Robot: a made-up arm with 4 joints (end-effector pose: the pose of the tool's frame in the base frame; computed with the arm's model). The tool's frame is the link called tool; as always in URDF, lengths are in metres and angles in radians. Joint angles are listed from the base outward.
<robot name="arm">
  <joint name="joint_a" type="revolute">
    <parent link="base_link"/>
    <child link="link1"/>
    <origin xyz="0 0 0.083" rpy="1.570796 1.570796 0"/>
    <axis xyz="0 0 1"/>
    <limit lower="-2.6" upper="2.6" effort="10" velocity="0.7"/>
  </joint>
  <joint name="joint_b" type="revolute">
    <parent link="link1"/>
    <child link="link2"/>
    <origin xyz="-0.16 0.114 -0.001" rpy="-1.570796 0 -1.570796"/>
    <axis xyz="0 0 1"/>
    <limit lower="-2.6" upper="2.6" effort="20" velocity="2.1"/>
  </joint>
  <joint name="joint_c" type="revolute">
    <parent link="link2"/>
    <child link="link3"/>
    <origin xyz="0.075 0.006 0.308" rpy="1.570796 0 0"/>
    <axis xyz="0 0 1"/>
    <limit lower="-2.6" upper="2.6" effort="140" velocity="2.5"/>
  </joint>
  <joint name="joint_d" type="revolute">
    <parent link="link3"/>
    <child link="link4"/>
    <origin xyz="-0.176 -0.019 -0.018" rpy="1.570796 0 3.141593"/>
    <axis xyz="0 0 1"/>
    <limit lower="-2.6" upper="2.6" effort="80" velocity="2.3"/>
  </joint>
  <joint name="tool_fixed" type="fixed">
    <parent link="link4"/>
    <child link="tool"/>
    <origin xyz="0.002 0.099 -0.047" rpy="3.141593 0 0"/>
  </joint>
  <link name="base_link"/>
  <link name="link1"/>
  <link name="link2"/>
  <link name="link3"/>
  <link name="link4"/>
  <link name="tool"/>
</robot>
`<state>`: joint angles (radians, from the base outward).
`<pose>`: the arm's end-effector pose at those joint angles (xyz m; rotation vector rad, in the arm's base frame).
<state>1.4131 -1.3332 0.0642 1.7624</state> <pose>0.0878 0.0097 0.1440 0.3563 -1.3908 -0.3092</pose>
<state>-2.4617 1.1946 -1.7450 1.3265</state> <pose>-0.2305 0.0226 0.2035 1.3468 -0.9973 0.3549</pose>
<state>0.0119 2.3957 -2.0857 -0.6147</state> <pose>0.1785 0.1323 -0.2997 2.2748 0.1441 -1.0172</pose>
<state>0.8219 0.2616 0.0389 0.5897</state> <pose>0.1533 -0.0680 0.1344 0.3565 -0.8100 -0.8011</pose>
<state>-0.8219 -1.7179 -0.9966 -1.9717</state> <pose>-0.2242 0.1153 -0.1690 -0.9915 -0.8564 -1.8936</pose>
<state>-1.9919 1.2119 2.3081 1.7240</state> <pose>-0.1585 0.1790 0.0588 -0.4607 -0.9694 -0.8981</pose>
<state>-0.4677 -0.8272 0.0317 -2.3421</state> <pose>0.1080 0.1889 -0.0547 -0.6898 0.0450 -3.0424</pose>
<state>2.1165 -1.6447 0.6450 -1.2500</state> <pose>-0.1157 0.1027 0.1436 2.1918 0.7054 -1.4312</pose>
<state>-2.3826 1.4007 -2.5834 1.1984</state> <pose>-0.2302 0.1088 0.2075 0.4418 -0.8872 0.3955</pose>
